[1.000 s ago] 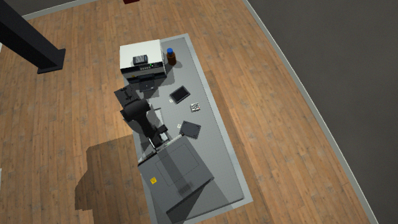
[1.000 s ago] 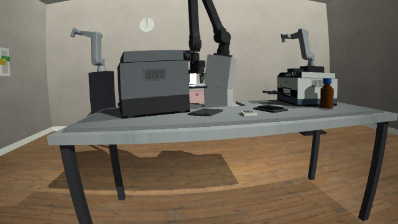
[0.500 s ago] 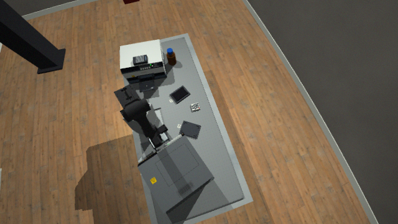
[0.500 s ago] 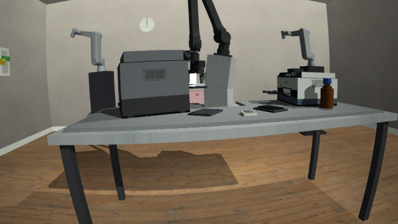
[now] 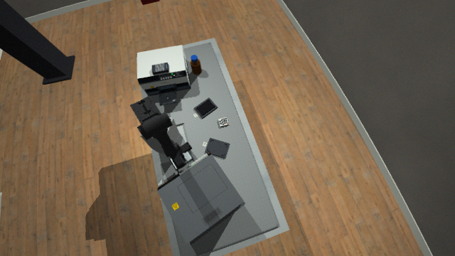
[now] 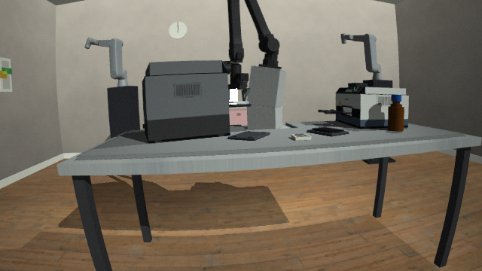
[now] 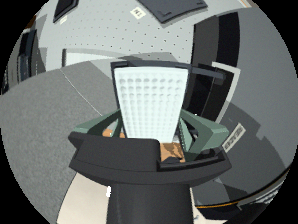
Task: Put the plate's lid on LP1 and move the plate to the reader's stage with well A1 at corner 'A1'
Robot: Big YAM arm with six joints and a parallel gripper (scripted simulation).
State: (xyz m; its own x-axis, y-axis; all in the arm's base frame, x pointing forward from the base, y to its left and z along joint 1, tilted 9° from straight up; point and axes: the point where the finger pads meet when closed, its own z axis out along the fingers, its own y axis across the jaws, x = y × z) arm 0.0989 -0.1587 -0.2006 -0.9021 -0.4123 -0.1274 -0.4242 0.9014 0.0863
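Now: hand right at the lidded plate. Round my hand: brown capped bottle (200 mm ahead, 810 mm to the left, 30 mm below).
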